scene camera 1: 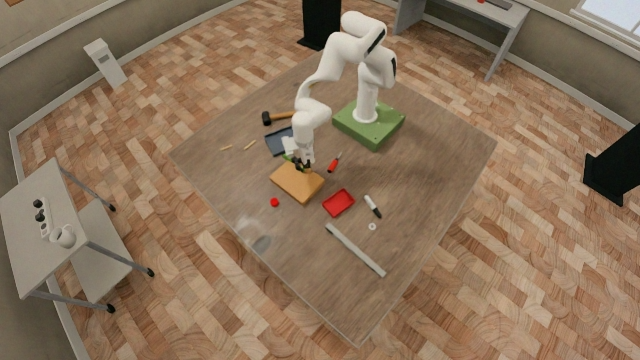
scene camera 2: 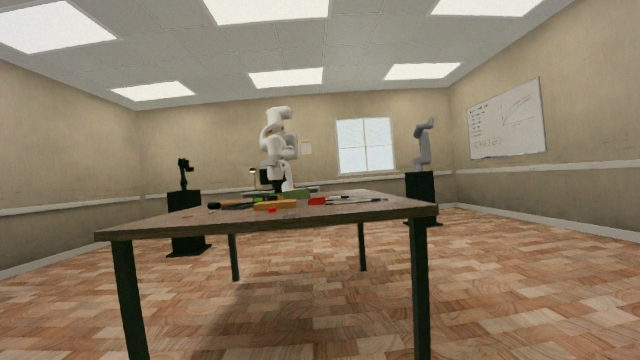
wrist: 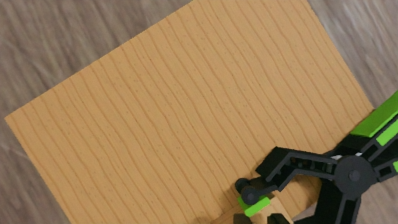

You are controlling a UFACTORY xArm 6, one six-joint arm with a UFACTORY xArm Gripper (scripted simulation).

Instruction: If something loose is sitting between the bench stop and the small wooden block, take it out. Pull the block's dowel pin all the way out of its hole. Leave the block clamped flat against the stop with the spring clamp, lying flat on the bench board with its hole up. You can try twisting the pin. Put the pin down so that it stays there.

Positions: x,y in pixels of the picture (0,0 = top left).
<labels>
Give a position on a tan bench board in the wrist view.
171,119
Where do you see a tan bench board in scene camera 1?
301,187
</labels>
